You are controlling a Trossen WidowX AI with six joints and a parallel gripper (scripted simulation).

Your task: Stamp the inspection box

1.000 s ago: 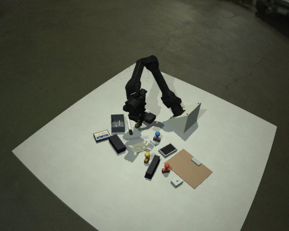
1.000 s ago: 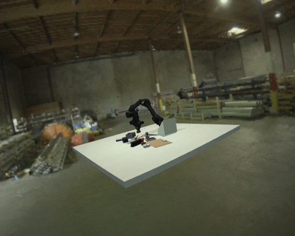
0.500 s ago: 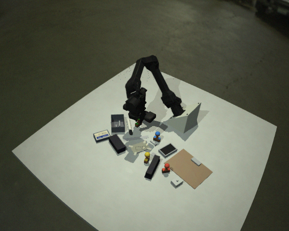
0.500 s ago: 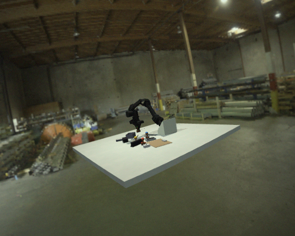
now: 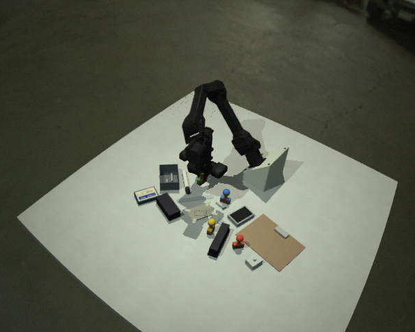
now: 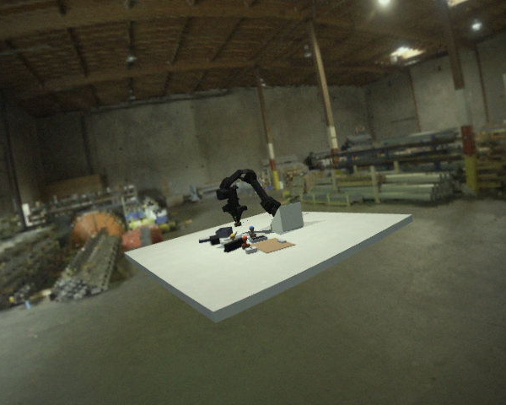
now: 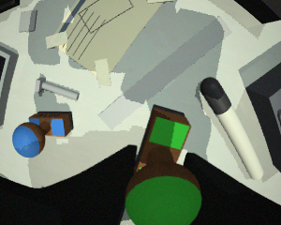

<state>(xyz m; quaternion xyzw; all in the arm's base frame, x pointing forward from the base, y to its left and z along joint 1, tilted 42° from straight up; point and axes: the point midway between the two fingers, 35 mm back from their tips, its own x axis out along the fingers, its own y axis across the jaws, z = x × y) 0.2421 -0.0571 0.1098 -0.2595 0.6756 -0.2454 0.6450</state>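
Now: gripper tip 200 mm to the right of the dark ink pad and 90 mm above it. From my gripper tip the other things lie so: green-knobbed stamp (right at my gripper tip); blue stamp (30 mm behind, 100 mm to the left, 70 mm below); pale card (80 mm ahead, 60 mm to the left, 90 mm below).
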